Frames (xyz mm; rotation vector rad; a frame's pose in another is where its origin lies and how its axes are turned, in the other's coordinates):
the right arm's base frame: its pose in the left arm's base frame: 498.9 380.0 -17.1 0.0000 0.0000 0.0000
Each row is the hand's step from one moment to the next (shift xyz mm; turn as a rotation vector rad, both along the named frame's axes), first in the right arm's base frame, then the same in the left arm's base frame.
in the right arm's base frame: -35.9 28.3 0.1 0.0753 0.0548 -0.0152
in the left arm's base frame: -35.9 28.3 0.1 0.0753 0.0548 -0.0152
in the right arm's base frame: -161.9 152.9 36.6 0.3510 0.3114 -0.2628
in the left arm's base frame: -161.9 152.9 36.6 0.3510 0.3114 -0.2628
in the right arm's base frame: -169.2 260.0 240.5 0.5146 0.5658 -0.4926
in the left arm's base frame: -169.2 260.0 240.5 0.5146 0.5658 -0.4926
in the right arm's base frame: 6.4 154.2 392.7 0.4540 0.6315 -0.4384
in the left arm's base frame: 6.4 154.2 392.7 0.4540 0.6315 -0.4384
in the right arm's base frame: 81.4 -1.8 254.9 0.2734 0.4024 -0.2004
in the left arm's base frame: 81.4 -1.8 254.9 0.2734 0.4024 -0.2004
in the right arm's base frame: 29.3 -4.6 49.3 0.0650 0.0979 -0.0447
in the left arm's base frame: 29.3 -4.6 49.3 0.0650 0.0979 -0.0447
